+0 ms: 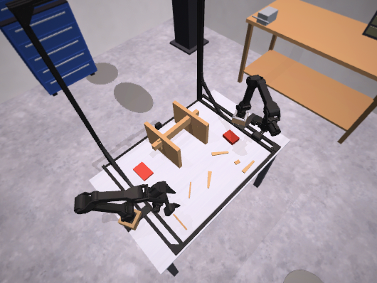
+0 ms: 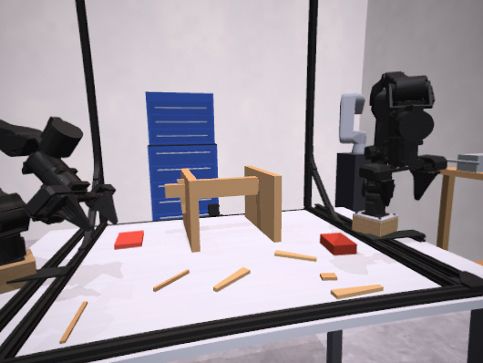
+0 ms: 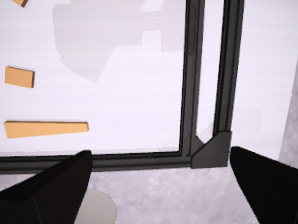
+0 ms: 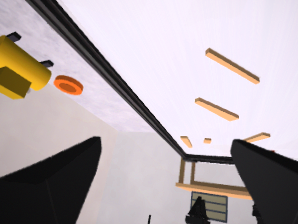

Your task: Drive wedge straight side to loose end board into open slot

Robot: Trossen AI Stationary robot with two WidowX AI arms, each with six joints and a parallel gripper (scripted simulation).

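Right now my left hand is 21 cm above the small wooden block, 16 cm to the left of it and 4 cm past it. Also, from my left hand: wooden rail (45 cm behind, 32 cm to the right, 5 cm below); then thin strip (71 cm to the right, 22 cm below, 3 cm behind).
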